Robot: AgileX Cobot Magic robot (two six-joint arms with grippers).
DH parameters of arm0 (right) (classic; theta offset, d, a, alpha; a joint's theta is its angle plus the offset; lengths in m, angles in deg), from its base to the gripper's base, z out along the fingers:
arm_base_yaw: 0 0.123 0 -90
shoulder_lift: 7.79 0 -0.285 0
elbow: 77.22 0 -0.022 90
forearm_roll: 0 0.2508 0 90
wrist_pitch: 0 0 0.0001 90
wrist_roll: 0 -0.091 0 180
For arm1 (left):
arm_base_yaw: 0 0.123 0 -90
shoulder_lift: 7.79 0 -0.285 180
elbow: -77.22 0 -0.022 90
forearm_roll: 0 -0.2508 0 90
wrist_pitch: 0 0 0.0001 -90
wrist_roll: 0 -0.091 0 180
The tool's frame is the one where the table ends.
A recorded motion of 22 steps. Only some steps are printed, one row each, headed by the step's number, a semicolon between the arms.
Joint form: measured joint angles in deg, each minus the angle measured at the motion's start. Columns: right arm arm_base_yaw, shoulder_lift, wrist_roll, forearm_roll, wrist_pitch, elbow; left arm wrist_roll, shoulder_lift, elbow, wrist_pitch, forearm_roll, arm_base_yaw.
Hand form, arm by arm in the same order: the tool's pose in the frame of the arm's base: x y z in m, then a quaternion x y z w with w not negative. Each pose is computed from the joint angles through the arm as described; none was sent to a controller.
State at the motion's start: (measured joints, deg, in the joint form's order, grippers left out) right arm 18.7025 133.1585 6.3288 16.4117 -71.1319 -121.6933; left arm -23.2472 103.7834 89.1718 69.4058 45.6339 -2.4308
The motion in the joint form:
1: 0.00 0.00 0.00 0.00 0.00 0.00; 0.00 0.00 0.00 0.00 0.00 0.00
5: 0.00 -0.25 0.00 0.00 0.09 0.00; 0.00 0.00 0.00 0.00 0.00 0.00
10: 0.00 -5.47 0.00 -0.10 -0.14 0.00; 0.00 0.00 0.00 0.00 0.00 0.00
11: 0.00 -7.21 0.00 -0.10 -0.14 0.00; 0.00 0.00 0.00 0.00 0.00 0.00
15: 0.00 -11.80 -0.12 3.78 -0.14 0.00; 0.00 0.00 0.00 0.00 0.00 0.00
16: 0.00 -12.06 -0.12 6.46 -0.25 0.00; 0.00 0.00 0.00 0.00 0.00 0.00
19: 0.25 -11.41 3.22 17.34 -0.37 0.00; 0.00 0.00 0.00 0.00 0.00 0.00
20: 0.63 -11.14 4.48 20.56 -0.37 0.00; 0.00 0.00 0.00 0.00 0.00 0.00
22: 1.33 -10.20 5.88 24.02 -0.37 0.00; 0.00 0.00 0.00 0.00 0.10 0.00
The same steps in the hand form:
1: 0.4590 0.1811 0.2107 -0.18267 0.96738 0.14996 0.09120; 0.3743 -0.0769 0.3037 0.10534 0.91705 -0.35230 0.15431
5: 0.4588 0.1810 0.2129 -0.18279 0.96703 0.15031 0.09410; 0.3743 -0.0769 0.3037 0.10534 0.91705 -0.35230 0.15431
10: 0.4488 0.1775 0.2572 -0.18822 0.96010 0.15539 0.13654; 0.3743 -0.0769 0.3037 0.10534 0.91705 -0.35230 0.15431
11: 0.4447 0.1761 0.2718 -0.18977 0.95727 0.15734 0.15125; 0.3743 -0.0769 0.3037 0.10534 0.91705 -0.35230 0.15431
15: 0.4301 0.1770 0.3113 -0.18771 0.94466 0.19539 0.18497; 0.3743 -0.0769 0.3037 0.10534 0.91705 -0.35230 0.15431
16: 0.4278 0.1802 0.3148 -0.18473 0.94066 0.21818 0.18283; 0.3743 -0.0769 0.3037 0.10534 0.91705 -0.35230 0.15431
19: 0.4235 0.1961 0.3172 -0.19743 0.91660 0.30323 0.17004; 0.3743 -0.0769 0.3037 0.10534 0.91705 -0.35230 0.15431
20: 0.4215 0.2029 0.3179 -0.20470 0.90707 0.32804 0.16648; 0.3743 -0.0769 0.3037 0.10534 0.91705 -0.35230 0.15431
22: 0.4204 0.2129 0.3135 -0.21299 0.89694 0.35423 0.15705; 0.3743 -0.0770 0.3038 0.10506 0.91676 -0.35307 0.15442

